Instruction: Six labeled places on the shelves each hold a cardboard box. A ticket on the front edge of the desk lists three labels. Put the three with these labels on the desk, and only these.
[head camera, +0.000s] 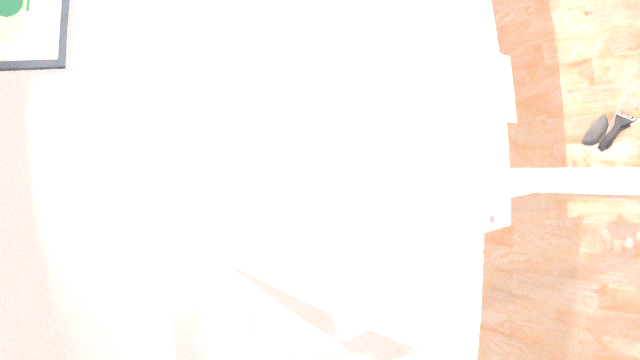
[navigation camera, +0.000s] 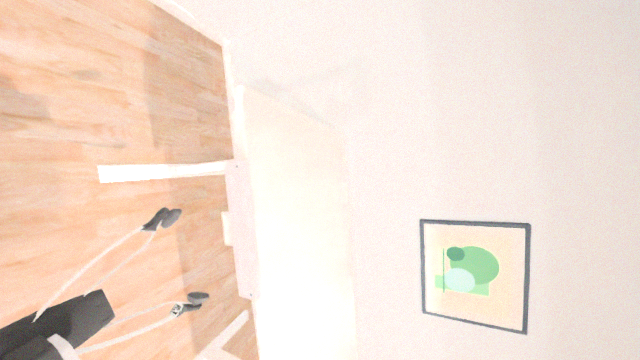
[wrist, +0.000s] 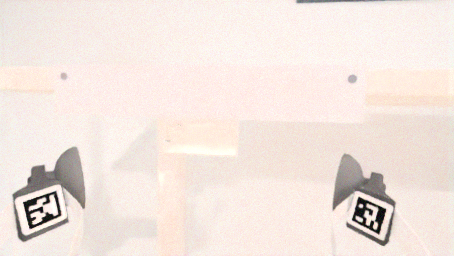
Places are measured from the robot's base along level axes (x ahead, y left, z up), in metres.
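Pixels of known places: gripper, fingertip midpoint: (head camera: 561, 55) (navigation camera: 194, 254).
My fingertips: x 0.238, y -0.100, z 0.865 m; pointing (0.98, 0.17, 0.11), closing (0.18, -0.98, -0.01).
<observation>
Ahead of a thing's pixels: the offset from my fingertips to its top centre. "spot": to the spot under its first point. Level surfaces: height alone.
The pale desk @[dz +0.085 m] (head camera: 300, 150) (navigation camera: 300, 210) (wrist: 410, 87) stands against the wall, washed out in the head view; no box can be made out on it. A pinkish panel @[dz +0.085, dx +0.071, dy +0.029 m] (navigation camera: 240, 225) (wrist: 210, 92) with dark dots is on its front edge. A small cream piece @[spot: dz +0.007, dx +0.070, dy +0.032 m] (head camera: 509, 90) (navigation camera: 226, 228) (wrist: 202, 137), possibly the ticket, shows below the panel. It has faint marks that I cannot read. My gripper (navigation camera: 185, 258) (wrist: 213, 170) is open and empty, in front of the desk's front edge, its fingers wide apart. One finger shows at the head view's right. The shelves and labeled boxes do not show.
A white bar (head camera: 575, 181) (navigation camera: 150, 172), seemingly a desk leg, extends from the front edge. A framed green picture (head camera: 62, 35) (navigation camera: 526, 280) hangs on the wall beyond the desk. Wooden floor @[dz -0.865 m] (head camera: 530, 280) (navigation camera: 75, 135) lies in front.
</observation>
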